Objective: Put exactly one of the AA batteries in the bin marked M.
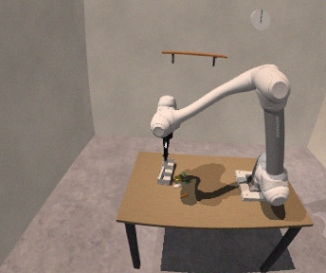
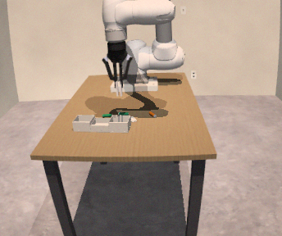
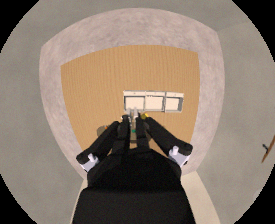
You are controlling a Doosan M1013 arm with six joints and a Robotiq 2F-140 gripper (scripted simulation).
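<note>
My gripper is now 140 mm past the orange-and-white AA battery, 130 mm to the right of it and 180 mm above it. Round my hand: small white piece: 90 mm behind, 40 mm to the left, 180 mm below; then yellow block: 90 mm behind, 40 mm to the right, 180 mm below; then grey bin row: 90 mm to the right, 160 mm below.
</note>
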